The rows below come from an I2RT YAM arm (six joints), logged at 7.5 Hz.
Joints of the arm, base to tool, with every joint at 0 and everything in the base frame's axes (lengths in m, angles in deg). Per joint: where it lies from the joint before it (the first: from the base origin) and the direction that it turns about. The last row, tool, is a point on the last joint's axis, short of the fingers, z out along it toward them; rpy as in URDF.
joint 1: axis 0 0 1 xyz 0.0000 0.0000 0.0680
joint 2: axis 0 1 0 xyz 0.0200 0.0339 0.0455
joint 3: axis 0 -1 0 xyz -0.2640 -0.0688 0.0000
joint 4: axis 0 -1 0 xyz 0.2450 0.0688 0.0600
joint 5: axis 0 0 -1 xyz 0.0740 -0.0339 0.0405
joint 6: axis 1 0 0 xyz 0.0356 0.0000 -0.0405
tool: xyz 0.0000 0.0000 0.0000 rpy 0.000 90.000 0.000
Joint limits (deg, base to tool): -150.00..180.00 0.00..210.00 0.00..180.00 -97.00..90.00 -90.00..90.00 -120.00..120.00
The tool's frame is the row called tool.
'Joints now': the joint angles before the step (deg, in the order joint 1, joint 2, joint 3, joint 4, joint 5, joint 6). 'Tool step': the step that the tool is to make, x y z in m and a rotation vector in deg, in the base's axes. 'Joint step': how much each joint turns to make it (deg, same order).
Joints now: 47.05 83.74 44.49 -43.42 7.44 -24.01
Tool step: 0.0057 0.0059 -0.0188 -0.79 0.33 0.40
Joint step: 0.00 4.42 -0.75 4.43 0.25 -0.44
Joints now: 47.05 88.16 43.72 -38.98 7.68 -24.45
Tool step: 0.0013 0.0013 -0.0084 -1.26 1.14 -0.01
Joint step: -0.01 2.20 0.01 0.50 0.02 0.00
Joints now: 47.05 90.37 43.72 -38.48 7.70 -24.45
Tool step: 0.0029 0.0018 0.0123 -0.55 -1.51 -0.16
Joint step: 0.00 -1.13 2.08 -2.59 1.49 0.03
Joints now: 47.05 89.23 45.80 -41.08 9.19 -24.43
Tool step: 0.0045 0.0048 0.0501 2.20 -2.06 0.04
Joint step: 0.00 -4.56 7.96 -9.51 0.00 -0.05
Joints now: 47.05 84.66 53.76 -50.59 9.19 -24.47
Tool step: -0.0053 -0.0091 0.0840 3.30 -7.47 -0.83
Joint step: -0.07 -7.71 12.15 -12.35 3.30 0.06
